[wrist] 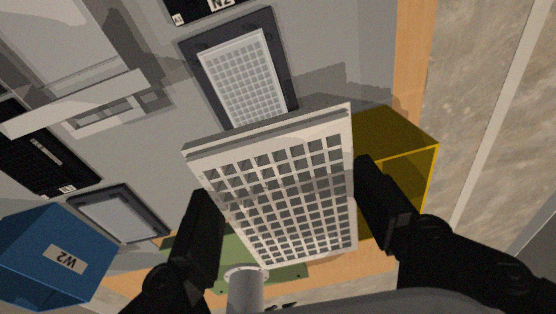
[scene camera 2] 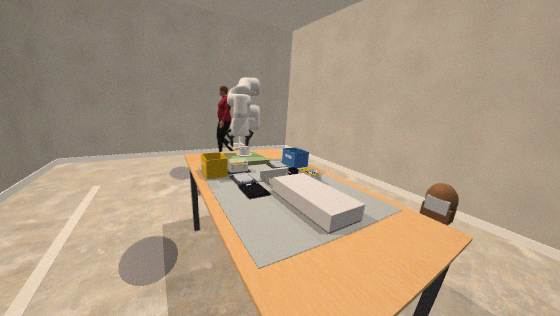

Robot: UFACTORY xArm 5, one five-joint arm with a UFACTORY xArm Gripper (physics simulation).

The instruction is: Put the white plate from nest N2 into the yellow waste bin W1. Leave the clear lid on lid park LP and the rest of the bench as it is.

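Frame: origin at the arm's base, x ahead, y left, z up, level; metres.
Seen in the pictures: gripper, fingertip midpoint: (wrist: pixel 283 189) (scene camera 2: pixel 239 146); arm's base, origin of the base link: (wrist: pixel 246 273) (scene camera 2: pixel 244 155).
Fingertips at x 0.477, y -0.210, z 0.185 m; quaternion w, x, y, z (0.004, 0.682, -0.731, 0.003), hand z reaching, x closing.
Observation:
Offsets run from my fingertips to a thing's top centre. "*": to the spot under its first point.
My gripper (scene camera 2: pixel 240 142) (wrist: pixel 283 189) is shut on a white gridded plate @(0.023 m back, 0.000 m left, 0.004 m up) (wrist: pixel 285 200), one black finger at each long side, and holds it raised and tilted in the wrist view. The yellow waste bin W1 @(0.178 m back, 0.112 m right, 0.095 m down) (scene camera 2: pixel 214 166) (wrist: pixel 387 132) stands on the bench, partly hidden behind the plate and right finger in the wrist view. The black nest N2 @(0.179 m ahead, 0.023 m left, 0.193 m down) (scene camera 2: pixel 256 190) (wrist: pixel 207 9) is cut off at the wrist view's top. A dark frame @(* 0.069 m ahead, 0.083 m left, 0.203 m down) (wrist: pixel 187 52) beside it bears a pale gridded piece. Another dark frame (wrist: pixel 162 230) near W2 bears a plain clear panel. No LP label is readable.
A blue bin W2 @(0.182 m back, 0.534 m left, 0.095 m down) (scene camera 2: pixel 295 158) (wrist: pixel 30 270) stands across the bench from W1. A grey bracket @(* 0.071 m ahead, 0.201 m left, 0.176 m down) (scene camera 2: pixel 273 174) (wrist: pixel 85 102), a black nest @(* 0.012 m back, 0.404 m left, 0.189 m down) (wrist: pixel 30 172), a long white box (scene camera 2: pixel 320 197) and a yellow rack @(0.178 m ahead, 0.402 m left, 0.138 m down) (scene camera 2: pixel 311 171) are also there. A person (scene camera 2: pixel 224 111) stands behind the arm.

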